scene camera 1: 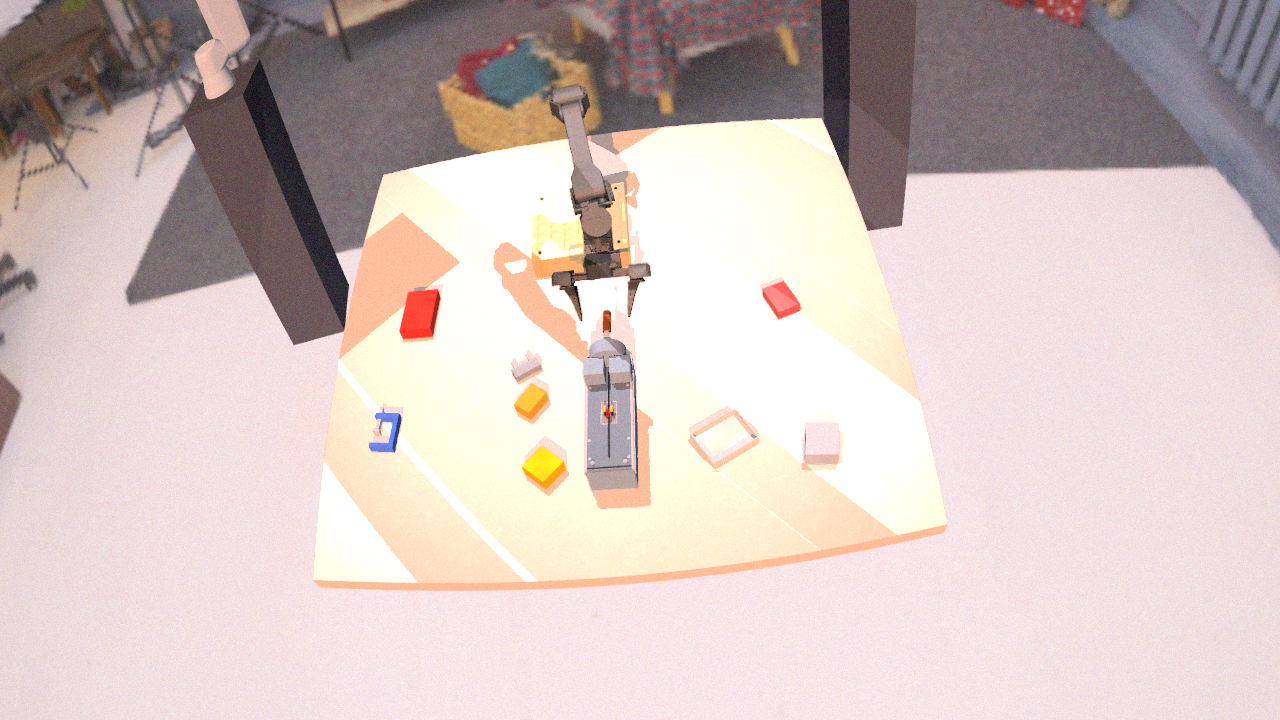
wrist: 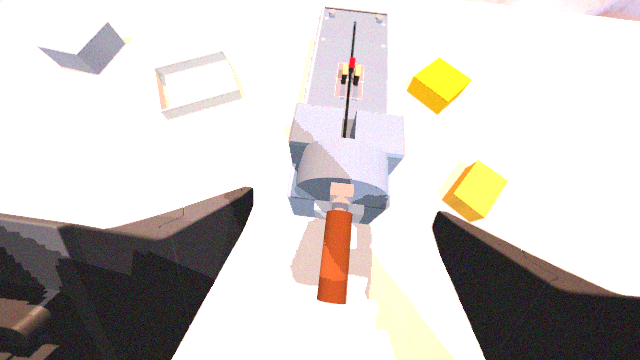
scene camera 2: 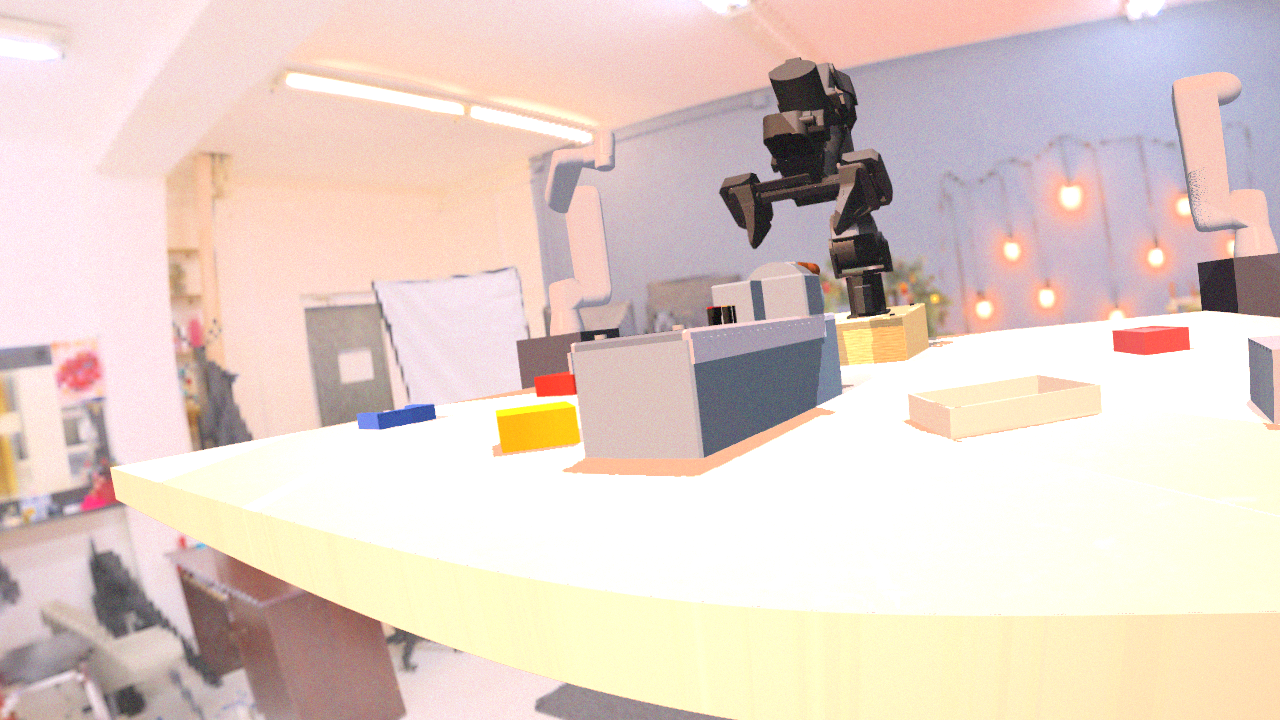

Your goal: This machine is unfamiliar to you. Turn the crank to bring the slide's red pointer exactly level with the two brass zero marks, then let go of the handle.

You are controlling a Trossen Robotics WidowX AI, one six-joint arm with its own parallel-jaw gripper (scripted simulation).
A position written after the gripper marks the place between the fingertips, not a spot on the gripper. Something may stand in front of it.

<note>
The gripper (scene camera 2: 793, 238) is open, with nothing in its grasp. Also in view: a shallow white tray (scene camera 2: 977, 409), a grey cube (scene camera 1: 822, 440) and a grey slide machine (scene camera 2: 687, 393).
The shallow white tray is seen too in the wrist view (wrist: 191, 85). The grey cube also shows in the wrist view (wrist: 85, 44). The gripper is seen too in scene camera 1 (scene camera 1: 605, 319) and in the wrist view (wrist: 343, 207).
</note>
